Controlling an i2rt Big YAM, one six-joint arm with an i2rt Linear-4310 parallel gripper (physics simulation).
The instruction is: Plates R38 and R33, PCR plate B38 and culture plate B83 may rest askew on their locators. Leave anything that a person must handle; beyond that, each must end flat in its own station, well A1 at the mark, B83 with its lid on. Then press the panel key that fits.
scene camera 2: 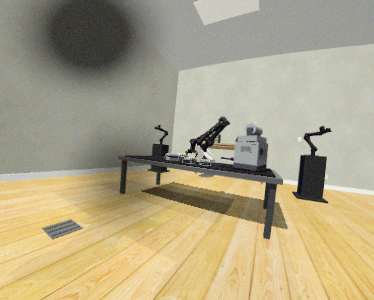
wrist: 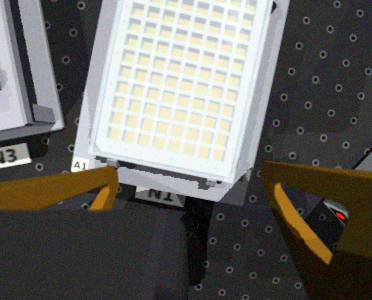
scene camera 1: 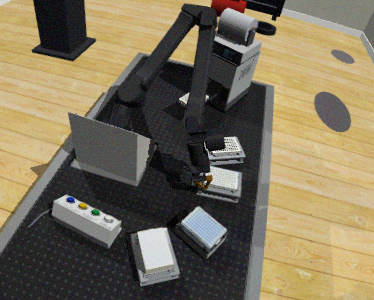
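A plate with cream wells (scene camera 1: 223, 179) (wrist: 175, 85) rests on station N1 (scene camera 1: 231, 196) (wrist: 85, 115), its edges about parallel to the station's; tilt cannot be told. The A1 mark is at the station's near left corner in the wrist view. My gripper (scene camera 1: 204, 183) (wrist: 188, 172) is open and empty, its fingertips apart just short of the plate's near end. A white plate (scene camera 1: 231, 145) sits on station N3 (scene camera 1: 235, 160) (wrist: 46, 65). A blue-welled plate (scene camera 1: 203, 227) and a white flat-topped plate (scene camera 1: 157, 249) sit on other stations. Plate numbers are unreadable.
A button panel (scene camera 1: 86, 222) has blue, yellow, green and white keys. An upright grey screen (scene camera 1: 104, 147) stands beside the arm. A grey machine (scene camera 1: 234, 75) (scene camera 2: 250, 152) stands at the table's far end, with a small white plate (scene camera 1: 192, 98) near it.
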